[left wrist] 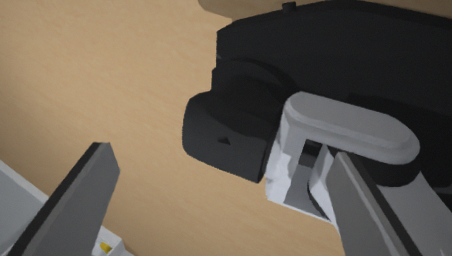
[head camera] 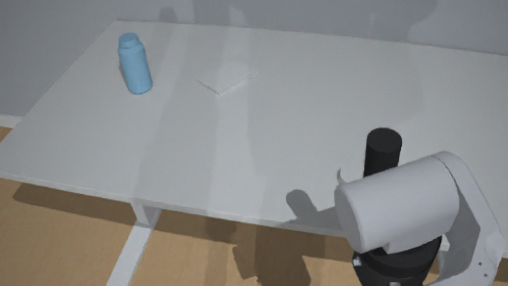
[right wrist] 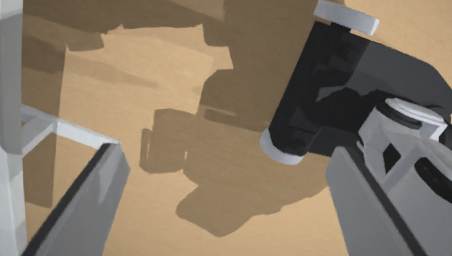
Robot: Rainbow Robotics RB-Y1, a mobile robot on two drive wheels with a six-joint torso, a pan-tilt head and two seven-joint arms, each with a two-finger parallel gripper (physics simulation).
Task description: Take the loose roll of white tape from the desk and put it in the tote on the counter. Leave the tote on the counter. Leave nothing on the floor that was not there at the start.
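Where they show: left gripper, fingertip midpoint: [left wrist: 223, 162]; right gripper, fingertip midpoint: [right wrist: 227, 158]; robot's base at its link origin: [right wrist: 302, 80].
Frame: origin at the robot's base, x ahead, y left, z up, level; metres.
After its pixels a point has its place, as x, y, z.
The desk [head camera: 300, 130] {0.840, -0.092, 0.720} fills much of the head view. Neither a roll of white tape nor the tote can be made out in any view. A thin curved edge shows beside my right arm in the head view; the arm hides most of what is there, and I cannot tell what it is. My left gripper [left wrist: 223, 162] {-0.369, 0.217, 0.550} is open and empty, above the floor beside the robot's dark base. My right gripper [right wrist: 227, 158] {0.373, -0.170, 0.808} is open and empty, also above the floor, close to the base and a white frame. Neither gripper shows in the head view.
A blue bottle [head camera: 135, 65] {0.989, 0.332, 0.818} stands at the desk's far left. A flat white square [head camera: 227, 80] {1.039, 0.098, 0.730} lies to its right. A black cylinder [head camera: 383, 150] rises behind my right arm [head camera: 400, 205]. White frame legs [right wrist: 11, 125] {0.570, -0.073, 0.710} stand at the left. A pale panel [left wrist: 15, 205] {-2.981, -2.073, 0.282} shows lower left.
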